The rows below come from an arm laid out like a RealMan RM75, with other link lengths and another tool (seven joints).
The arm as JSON. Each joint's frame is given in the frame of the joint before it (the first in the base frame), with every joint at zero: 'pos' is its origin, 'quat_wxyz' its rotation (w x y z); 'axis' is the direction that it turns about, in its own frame. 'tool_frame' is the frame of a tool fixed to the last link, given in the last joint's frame.
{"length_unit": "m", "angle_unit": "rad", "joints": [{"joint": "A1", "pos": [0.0, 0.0, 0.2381], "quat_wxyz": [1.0, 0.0, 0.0, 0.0], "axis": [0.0, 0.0, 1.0]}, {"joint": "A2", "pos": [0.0, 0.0, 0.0], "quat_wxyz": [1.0, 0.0, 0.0, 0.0], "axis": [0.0, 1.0, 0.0]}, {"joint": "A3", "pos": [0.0, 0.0, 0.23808], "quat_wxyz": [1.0, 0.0, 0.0, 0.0], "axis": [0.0, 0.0, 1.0]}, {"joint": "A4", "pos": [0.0, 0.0, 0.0], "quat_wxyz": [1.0, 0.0, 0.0, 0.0], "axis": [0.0, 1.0, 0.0]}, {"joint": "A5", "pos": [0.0, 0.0, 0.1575], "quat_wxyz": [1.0, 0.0, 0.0, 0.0], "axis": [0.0, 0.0, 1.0]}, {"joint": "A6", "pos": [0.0, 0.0, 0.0], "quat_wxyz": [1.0, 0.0, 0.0, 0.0], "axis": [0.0, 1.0, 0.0]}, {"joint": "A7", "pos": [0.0, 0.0, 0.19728], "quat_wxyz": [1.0, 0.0, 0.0, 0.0], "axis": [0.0, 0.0, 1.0]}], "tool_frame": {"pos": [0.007, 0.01, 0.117], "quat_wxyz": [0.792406, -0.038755, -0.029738, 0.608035]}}
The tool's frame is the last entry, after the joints.
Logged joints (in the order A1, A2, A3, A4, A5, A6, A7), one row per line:
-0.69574 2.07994 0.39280 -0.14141 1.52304 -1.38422 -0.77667
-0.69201 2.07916 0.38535 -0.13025 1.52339 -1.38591 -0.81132
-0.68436 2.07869 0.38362 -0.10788 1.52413 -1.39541 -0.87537
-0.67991 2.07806 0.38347 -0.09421 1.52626 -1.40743 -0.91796
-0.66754 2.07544 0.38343 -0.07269 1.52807 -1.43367 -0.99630
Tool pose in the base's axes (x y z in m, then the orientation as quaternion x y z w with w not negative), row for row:
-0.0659 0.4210 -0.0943 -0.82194 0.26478 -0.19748 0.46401
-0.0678 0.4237 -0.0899 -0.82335 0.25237 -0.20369 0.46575
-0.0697 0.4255 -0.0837 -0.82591 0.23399 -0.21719 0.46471
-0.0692 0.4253 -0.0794 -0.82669 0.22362 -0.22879 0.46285
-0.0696 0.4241 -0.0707 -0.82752 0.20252 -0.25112 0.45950
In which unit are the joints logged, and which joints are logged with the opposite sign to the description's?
The joints are logged in radians. Opposite sign: A2, A6.
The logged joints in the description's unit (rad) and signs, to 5 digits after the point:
-0.69574 -2.07994 0.39280 -0.14141 1.52304 1.38422 -0.77667
-0.69201 -2.07916 0.38535 -0.13025 1.52339 1.38591 -0.81132
-0.68436 -2.07869 0.38362 -0.10788 1.52413 1.39541 -0.87537
-0.67991 -2.07806 0.38347 -0.09421 1.52626 1.40743 -0.91796
-0.66754 -2.07544 0.38343 -0.07269 1.52807 1.43367 -0.99630

